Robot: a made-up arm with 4 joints. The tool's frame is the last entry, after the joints.
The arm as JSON. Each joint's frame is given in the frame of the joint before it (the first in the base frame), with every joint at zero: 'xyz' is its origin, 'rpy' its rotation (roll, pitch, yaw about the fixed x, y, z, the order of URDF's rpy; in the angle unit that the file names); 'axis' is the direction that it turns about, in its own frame. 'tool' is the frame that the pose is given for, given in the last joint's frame.
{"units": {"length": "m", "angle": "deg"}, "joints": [
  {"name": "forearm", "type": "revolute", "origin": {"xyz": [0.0, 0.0, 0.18], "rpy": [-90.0, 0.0, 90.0]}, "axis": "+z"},
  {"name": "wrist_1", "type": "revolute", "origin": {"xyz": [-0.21, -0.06, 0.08], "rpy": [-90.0, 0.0, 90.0]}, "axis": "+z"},
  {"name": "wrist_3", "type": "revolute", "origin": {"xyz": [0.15, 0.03, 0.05], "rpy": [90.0, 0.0, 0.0]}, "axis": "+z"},
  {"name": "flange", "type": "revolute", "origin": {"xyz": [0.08, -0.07, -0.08], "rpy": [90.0, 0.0, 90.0]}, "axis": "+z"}
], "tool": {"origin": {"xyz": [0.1, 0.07, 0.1], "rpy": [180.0, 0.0, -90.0]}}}
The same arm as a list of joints. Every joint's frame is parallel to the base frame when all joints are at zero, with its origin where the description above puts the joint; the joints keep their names.
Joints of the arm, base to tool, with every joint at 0 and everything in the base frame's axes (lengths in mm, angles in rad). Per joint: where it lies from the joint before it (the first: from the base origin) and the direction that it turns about. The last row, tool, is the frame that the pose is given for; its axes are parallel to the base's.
forearm: axis -x offset 0.0 0.0 180.0
wrist_1: axis -y offset -80.0 -210.0 60.0
wrist_3: axis -x offset 30.0 -50.0 -150.0
flange: axis -z offset 80.0 70.0 -80.0
tool: offset -70.0 -100.0 -100.0

